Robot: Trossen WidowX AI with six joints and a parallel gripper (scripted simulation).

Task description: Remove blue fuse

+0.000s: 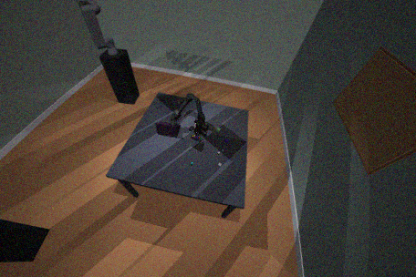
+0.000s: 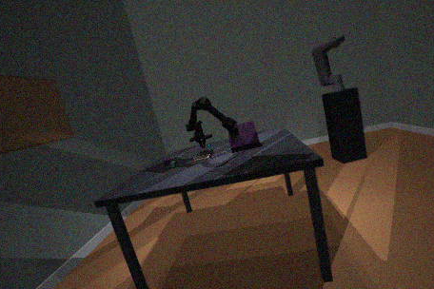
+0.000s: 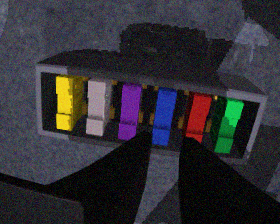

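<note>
Right now my gripper tip is 4 cm above the blue fuse. Also, from my gripper tip: pale tray: 1 cm ahead, 20 cm to the left, 6 cm below.
</note>
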